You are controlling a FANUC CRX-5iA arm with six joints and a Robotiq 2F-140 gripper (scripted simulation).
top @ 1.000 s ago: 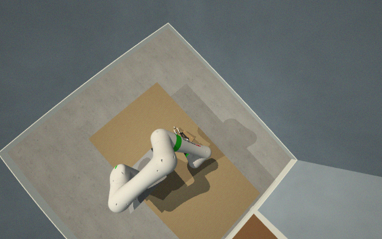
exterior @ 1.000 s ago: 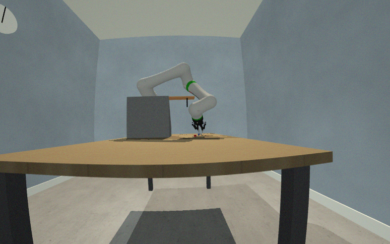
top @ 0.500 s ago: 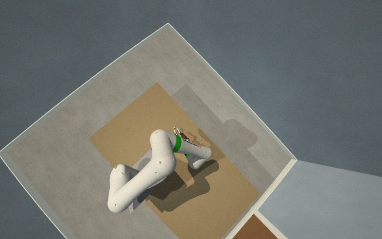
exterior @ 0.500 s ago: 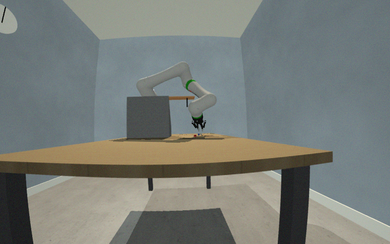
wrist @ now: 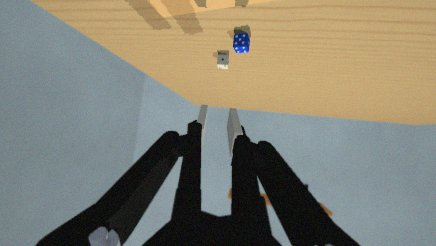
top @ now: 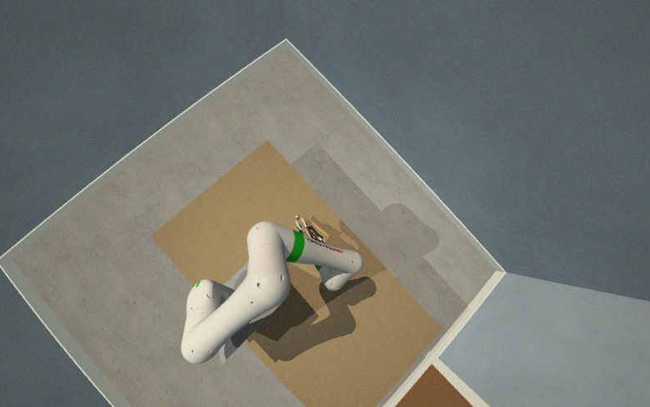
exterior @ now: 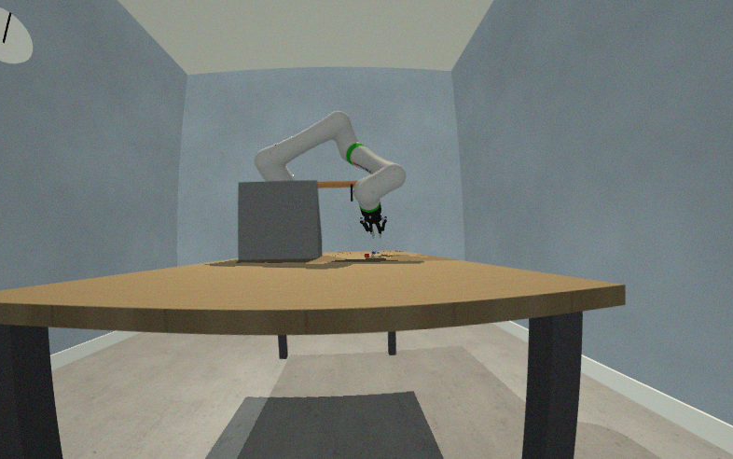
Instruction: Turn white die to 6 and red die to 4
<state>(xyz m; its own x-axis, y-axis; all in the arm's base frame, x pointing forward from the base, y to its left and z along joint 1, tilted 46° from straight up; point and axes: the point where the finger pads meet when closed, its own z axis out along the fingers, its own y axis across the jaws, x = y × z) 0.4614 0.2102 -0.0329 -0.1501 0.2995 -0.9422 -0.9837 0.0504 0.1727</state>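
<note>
My hand is 10 cm above the white die, 6 cm to the right of it and 1 cm short of it. Round my hand: blue die: 10 cm below, 2 cm behind, 1 cm to the left; red die: 23 cm to the right, 10 cm below, 6 cm behind; tan mat: 11 cm to the right, 11 cm below, 1 cm ahead.
</note>
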